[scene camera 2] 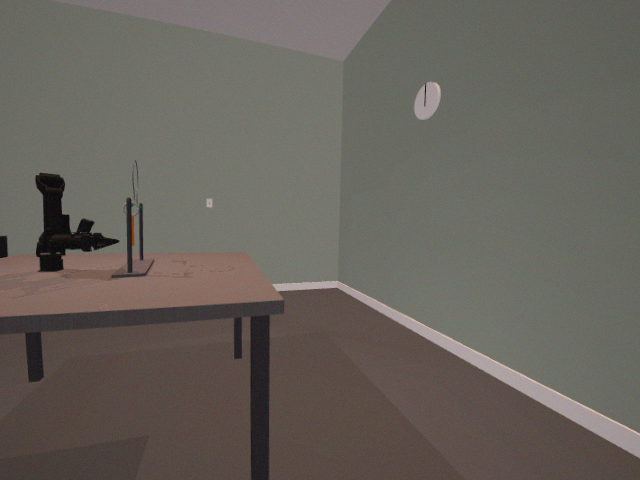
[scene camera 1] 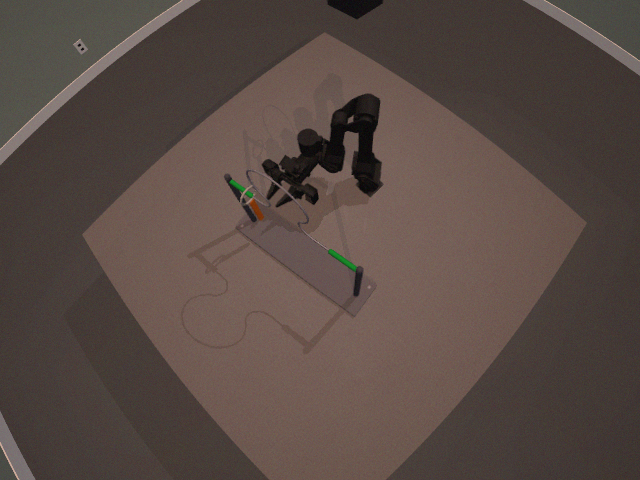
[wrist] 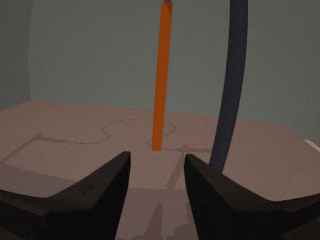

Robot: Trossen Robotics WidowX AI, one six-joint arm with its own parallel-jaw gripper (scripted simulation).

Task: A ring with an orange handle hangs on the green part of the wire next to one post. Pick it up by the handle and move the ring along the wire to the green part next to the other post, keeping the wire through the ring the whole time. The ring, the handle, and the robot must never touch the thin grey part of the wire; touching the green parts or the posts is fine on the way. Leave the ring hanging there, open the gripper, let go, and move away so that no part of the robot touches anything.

Labels:
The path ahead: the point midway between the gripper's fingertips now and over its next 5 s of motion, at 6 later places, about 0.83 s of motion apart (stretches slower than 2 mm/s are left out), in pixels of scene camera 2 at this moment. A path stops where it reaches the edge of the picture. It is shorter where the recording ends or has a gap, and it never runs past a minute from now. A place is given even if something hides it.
My gripper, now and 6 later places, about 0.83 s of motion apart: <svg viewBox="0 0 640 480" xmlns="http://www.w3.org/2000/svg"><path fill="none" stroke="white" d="M118 241L127 241L138 241L139 238L139 236L140 236L142 234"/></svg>

